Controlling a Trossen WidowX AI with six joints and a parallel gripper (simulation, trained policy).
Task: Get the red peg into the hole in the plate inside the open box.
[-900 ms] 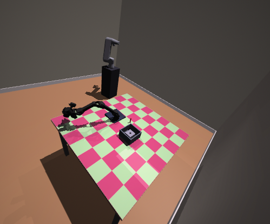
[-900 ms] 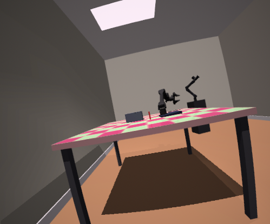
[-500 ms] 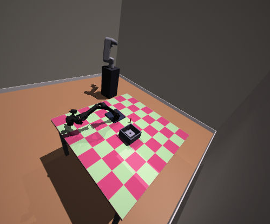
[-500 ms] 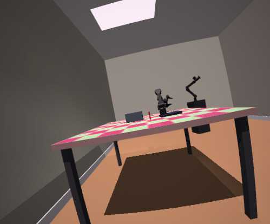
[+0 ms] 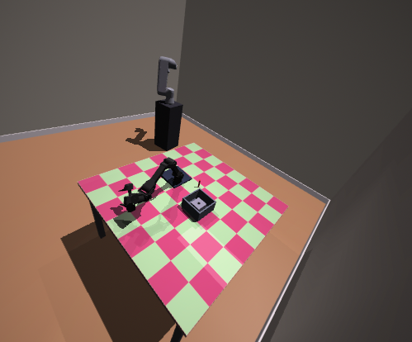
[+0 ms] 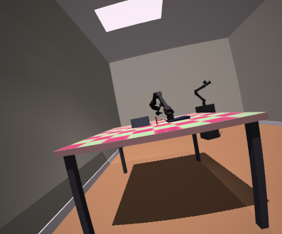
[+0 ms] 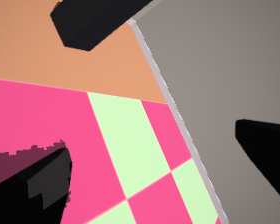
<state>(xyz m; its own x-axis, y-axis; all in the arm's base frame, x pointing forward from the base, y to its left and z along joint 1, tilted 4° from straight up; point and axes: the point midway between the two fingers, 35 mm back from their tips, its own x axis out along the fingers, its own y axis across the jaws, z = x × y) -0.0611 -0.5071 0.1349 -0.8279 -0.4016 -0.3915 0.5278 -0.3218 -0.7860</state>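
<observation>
Now: gripper tip 260 mm short of the red peg, 610 mm to the right of it and 90 mm above it. Also, from my gripper tip: dark grey box 400 mm ahead, 400 mm to the left, 110 mm below.
</observation>
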